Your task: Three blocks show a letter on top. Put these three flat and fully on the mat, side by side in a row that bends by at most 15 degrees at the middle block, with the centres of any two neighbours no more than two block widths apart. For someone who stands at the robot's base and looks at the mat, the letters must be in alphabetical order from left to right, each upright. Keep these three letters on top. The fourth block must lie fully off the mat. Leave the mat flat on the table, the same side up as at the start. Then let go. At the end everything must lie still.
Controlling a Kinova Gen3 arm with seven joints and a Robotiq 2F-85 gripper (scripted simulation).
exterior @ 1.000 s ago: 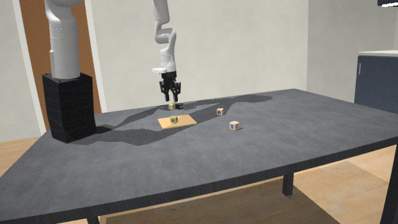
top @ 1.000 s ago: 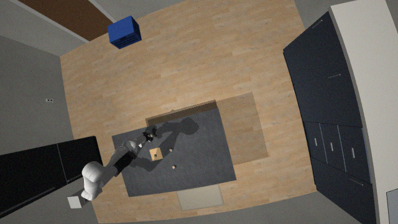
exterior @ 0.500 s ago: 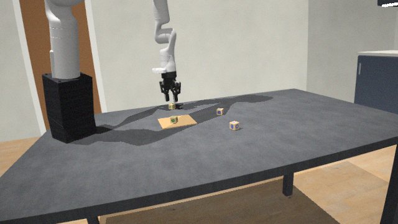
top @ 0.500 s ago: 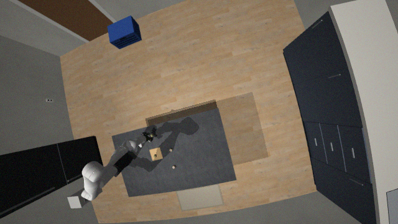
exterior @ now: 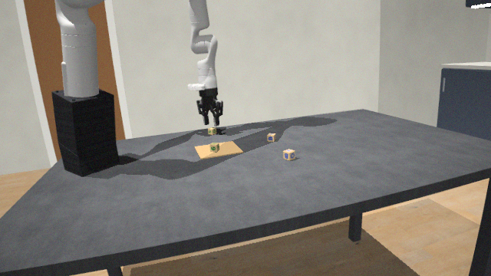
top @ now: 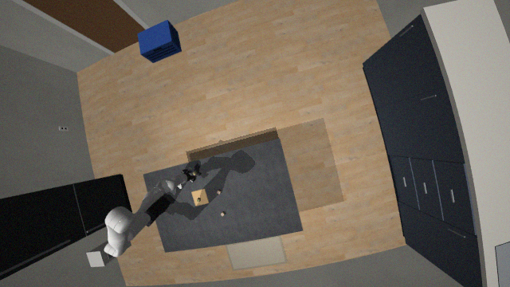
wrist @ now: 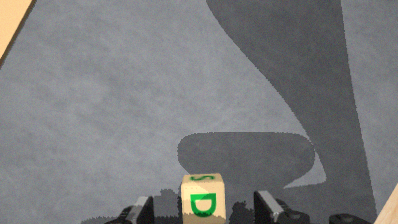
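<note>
Right now my hand is 40 mm above the green-marked block. The rest, counted from my hand: mat 230 mm to the right, 50 mm below, 40 mm behind.
</note>
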